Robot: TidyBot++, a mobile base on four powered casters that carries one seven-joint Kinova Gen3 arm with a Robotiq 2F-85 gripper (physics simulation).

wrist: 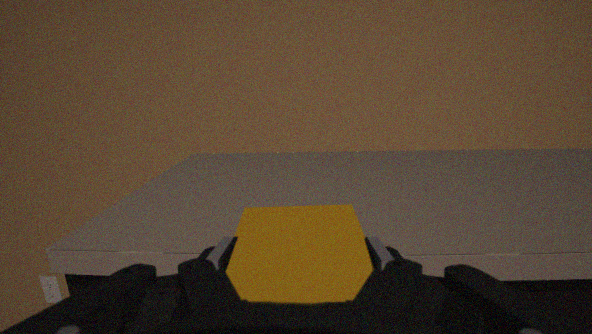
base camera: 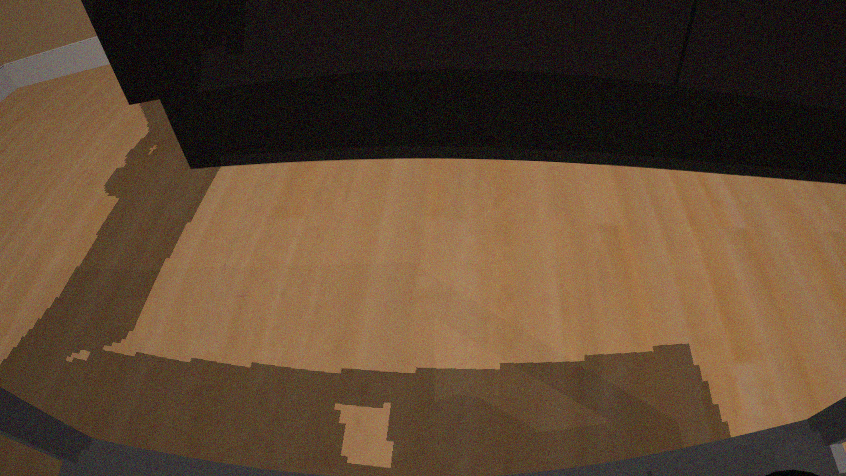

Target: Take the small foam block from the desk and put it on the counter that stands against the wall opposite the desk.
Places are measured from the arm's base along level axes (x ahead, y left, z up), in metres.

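Pixels of known places: gripper, fingertip midpoint: (wrist: 300, 257).
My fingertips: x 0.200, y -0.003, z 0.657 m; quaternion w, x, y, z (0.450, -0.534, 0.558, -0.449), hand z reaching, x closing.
Ahead of a thing's pixels: the offset from my fingertips to its top centre. "*": to the spot under its first point. Level surfaces: height alone.
The small foam block {dx -0.009, dy +0.000, dz +0.012 m} (wrist: 301, 255) is yellow and sits between the two fingertips in the lower middle of the wrist view. My gripper (wrist: 300, 257) is shut on it, with one grey finger pad against each side. The counter {dz -0.143 m} (wrist: 320, 175) has a pale grey top and shows beyond and around the block in the wrist view. Its front edge runs across behind the fingers, and its left end shows. The counter's dark base {* dx +0.338, dy -0.011, dz -0.987 m} (base camera: 449, 112) spans the top of the base camera view. The gap between block and counter top is hard to judge. The desk does not show in either view.
A brown wall (wrist: 300, 75) rises behind the counter. A white outlet plate {dx +0.945, dy +0.930, dz -0.596 m} (wrist: 50, 289) is on the wall left of the counter. The wooden floor {dz -1.053 m} (base camera: 414, 266) lies between my base and the counter, with dark shadows on it. A pale baseboard (base camera: 53, 62) shows at upper left.
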